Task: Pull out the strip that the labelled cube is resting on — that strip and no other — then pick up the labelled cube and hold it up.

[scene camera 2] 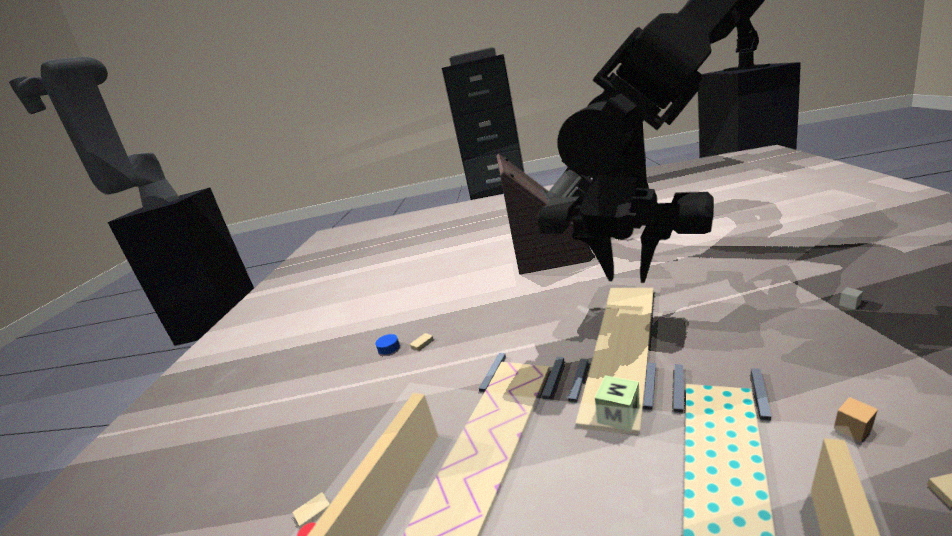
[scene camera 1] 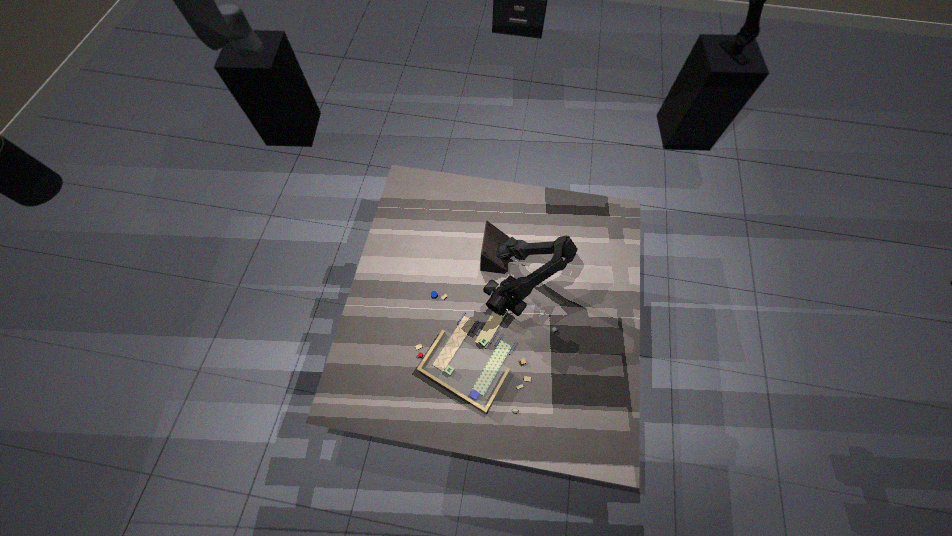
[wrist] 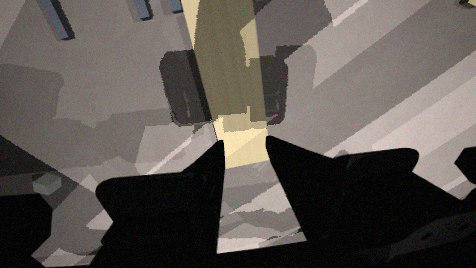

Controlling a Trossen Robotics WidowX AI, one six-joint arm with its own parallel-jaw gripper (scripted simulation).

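Note:
A brown cube is there for me to see (scene camera 2: pixel 859 417), though in the wrist view the cube is out of frame. As for my gripper (scene camera 2: pixel 627 280), I see it too, and the wrist view also has my gripper (wrist: pixel 244 143).

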